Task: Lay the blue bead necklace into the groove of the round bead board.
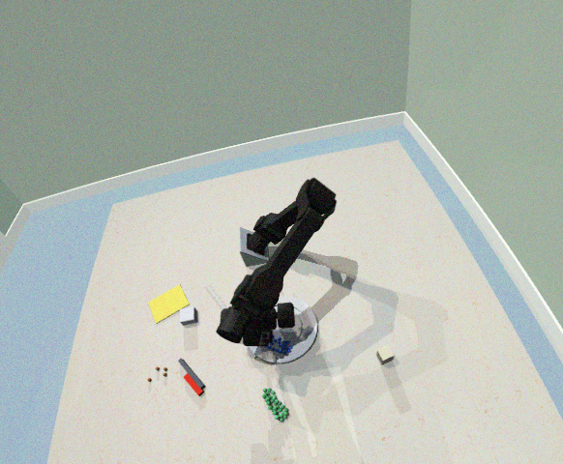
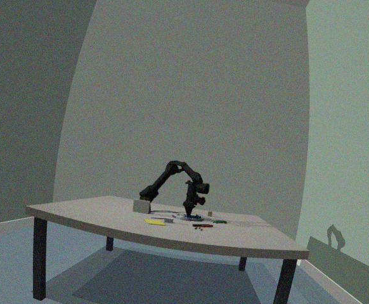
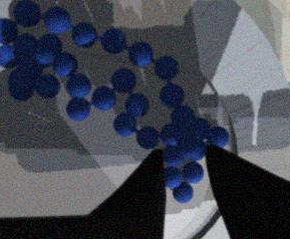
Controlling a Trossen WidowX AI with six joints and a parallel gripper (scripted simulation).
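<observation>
The round bead board lies 5 cm to the left of my gripper tip, 1 cm below it and 1 cm behind it. From my gripper tip the other things lie so: white cube 23 cm to the right, 8 cm behind; then grey tool 20 cm to the right, 11 cm ahead, 1 cm below; then stick 15 cm to the right, 14 cm behind, 1 cm below.
</observation>
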